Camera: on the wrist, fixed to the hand. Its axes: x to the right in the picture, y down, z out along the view.
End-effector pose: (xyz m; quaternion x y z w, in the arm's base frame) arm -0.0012 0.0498 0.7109 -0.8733 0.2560 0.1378 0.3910
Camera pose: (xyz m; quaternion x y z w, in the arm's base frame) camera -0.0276 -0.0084 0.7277 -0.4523 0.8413 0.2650 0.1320
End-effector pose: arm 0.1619 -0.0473 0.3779 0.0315 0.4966 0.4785 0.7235
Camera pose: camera 0.0966 -0.0573 0.3767 0.3016 0.4095 0.8545 0.1062
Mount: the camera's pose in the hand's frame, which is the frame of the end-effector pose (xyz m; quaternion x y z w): -0.0096 0.0371 -0.0538 -0.0135 0.1261 0.7043 0.6985
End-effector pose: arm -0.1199 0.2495 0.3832 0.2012 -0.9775 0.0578 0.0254
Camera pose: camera -0.1244 0.2937 0.4321 -0.5555 -0.8221 0.0704 0.1030
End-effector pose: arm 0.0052 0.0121 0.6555 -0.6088 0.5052 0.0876 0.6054
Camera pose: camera -0.0533 -0.0184 0.6519 -0.0887 0.8568 0.4176 0.2892
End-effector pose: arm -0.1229 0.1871 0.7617 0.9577 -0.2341 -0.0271 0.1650
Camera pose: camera -0.1408 0.1768 0.8244 0.5053 -0.8169 0.2149 0.1768
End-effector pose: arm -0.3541 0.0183 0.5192 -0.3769 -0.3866 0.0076 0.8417
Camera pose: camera -0.3152 0.0081 0.4668 -0.5479 0.1014 0.5454 0.6262
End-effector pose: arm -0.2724 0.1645 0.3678 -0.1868 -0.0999 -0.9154 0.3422
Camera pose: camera -0.2558 0.1258 0.3169 -0.0900 0.1173 -0.4233 0.8938
